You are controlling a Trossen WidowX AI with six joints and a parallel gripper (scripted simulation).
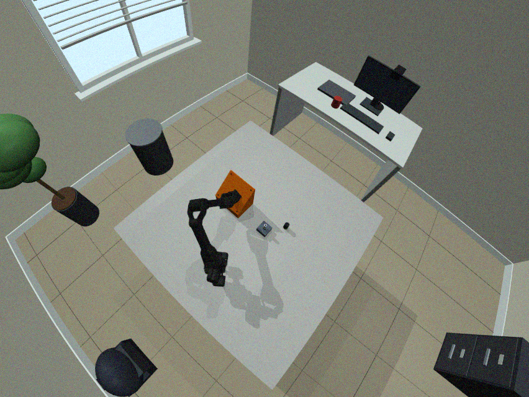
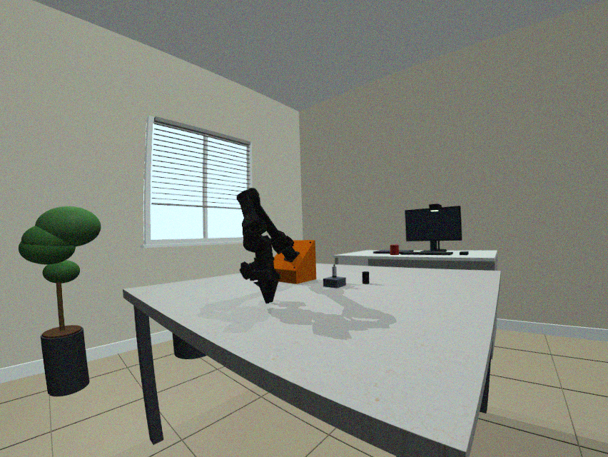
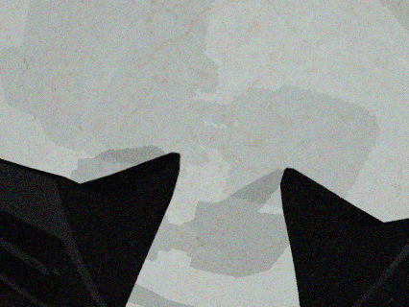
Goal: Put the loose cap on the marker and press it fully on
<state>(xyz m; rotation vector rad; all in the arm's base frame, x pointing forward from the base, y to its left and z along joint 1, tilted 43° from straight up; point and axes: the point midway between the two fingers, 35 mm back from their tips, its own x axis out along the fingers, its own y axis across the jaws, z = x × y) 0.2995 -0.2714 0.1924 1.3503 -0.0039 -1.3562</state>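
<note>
Right now the black marker cap is 20 mm ahead of my gripper tip, 480 mm to the left of it and 20 mm above it. The rest, counted from my gripper tip: holder block (50 mm behind, 360 mm to the left, 10 mm above).
</note>
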